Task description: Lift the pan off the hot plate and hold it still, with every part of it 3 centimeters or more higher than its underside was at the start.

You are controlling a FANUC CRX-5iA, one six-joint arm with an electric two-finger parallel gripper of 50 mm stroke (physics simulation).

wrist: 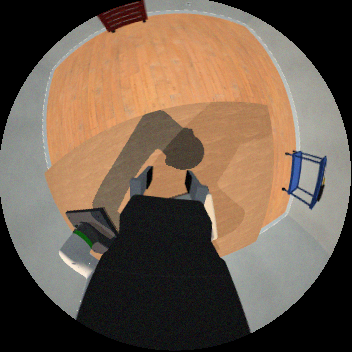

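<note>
My gripper is open and empty, its two dark-padded fingers apart over the wooden table. Neither the pan nor the hot plate can be made out in the wrist view. The black gripper body hides the lower middle of the view. A cream-coloured strip shows at the right edge of that body, and a grey edge shows just behind the fingers; I cannot tell what either belongs to. A dark shadow of the arm lies on the table ahead of the fingers.
The white arm base with a green ring stands at the lower left, by a dark mounting plate. Beyond the table, a red slatted cabinet stands at the top and a blue cart at the right.
</note>
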